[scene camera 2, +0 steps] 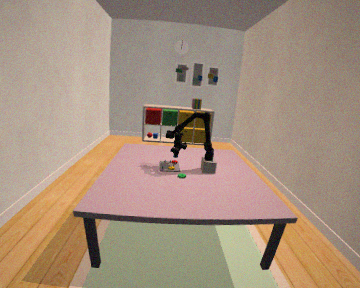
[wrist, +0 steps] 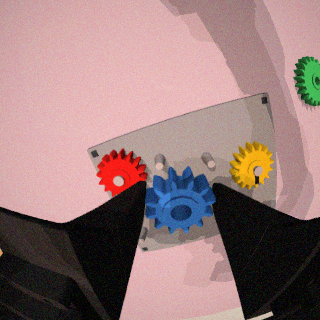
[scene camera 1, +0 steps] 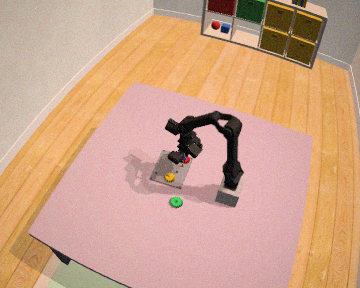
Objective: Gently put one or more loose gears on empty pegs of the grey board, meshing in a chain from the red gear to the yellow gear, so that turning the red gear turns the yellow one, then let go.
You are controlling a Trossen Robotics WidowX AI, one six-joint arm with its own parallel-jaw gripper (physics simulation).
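Pixels of known places: gripper, fingertip midpoint: point(scene camera 2: 176, 156) point(wrist: 179, 188) point(scene camera 1: 183, 159); arm's base, origin of the base link: point(scene camera 2: 208, 159) point(scene camera 1: 231, 184).
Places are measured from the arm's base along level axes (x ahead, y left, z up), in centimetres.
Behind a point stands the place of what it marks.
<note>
The grey board point(wrist: 190, 130) {z -9.8, x 25.7, y -3.6 cm} point(scene camera 1: 163, 169) {z -9.8, x 36.0, y -1.2 cm} point(scene camera 2: 164, 170) {z -10.2, x 36.3, y 6.2 cm} lies on the table. The red gear point(wrist: 119, 170) {z -8.1, x 27.6, y -11.3 cm} point(scene camera 1: 186, 160) point(scene camera 2: 174, 161) {z -8.3, x 28.5, y -10.6 cm} sits on a peg at one end, the yellow gear point(wrist: 251, 165) {z -8.1, x 30.2, y 2.0 cm} point(scene camera 1: 170, 177) {z -8.1, x 30.2, y 3.1 cm} point(scene camera 2: 171, 168) {z -8.5, x 30.7, y 5.0 cm} on a peg toward the other. Two empty pegs, one point(wrist: 159, 161) {z -7.7, x 27.4, y -7.2 cm} nearer red and one point(wrist: 208, 160) {z -7.7, x 28.4, y -2.7 cm} nearer yellow, stand between them. My gripper point(wrist: 179, 188) {z -2.0, x 27.3, y -5.9 cm} is shut on the blue gear point(wrist: 180, 202) {z -0.6, x 27.3, y -5.9 cm}, holding it above the board; the board beneath it is partly hidden. The green gear point(wrist: 311, 81) {z -9.0, x 22.1, y 13.3 cm} point(scene camera 1: 176, 202) {z -8.9, x 21.7, y 15.1 cm} point(scene camera 2: 182, 176) {z -9.3, x 21.8, y 16.9 cm} lies loose on the table beside the board.
The arm's grey base block point(scene camera 1: 227, 196) {z -2.8, x -0.5, y 5.7 cm} point(scene camera 2: 208, 166) {z -4.1, x 0.5, y 5.7 cm} stands on the pink table point(scene camera 1: 125, 215) {z -10.6, x 41.2, y 32.2 cm} point(scene camera 2: 150, 200) {z -10.6, x 41.9, y 50.7 cm}, to the right of the board in the scene views. Another short peg point(wrist: 143, 233) {z -8.5, x 36.7, y -11.5 cm} shows near the board's lower left edge in the wrist view. A shelf unit stands far behind the table.
</note>
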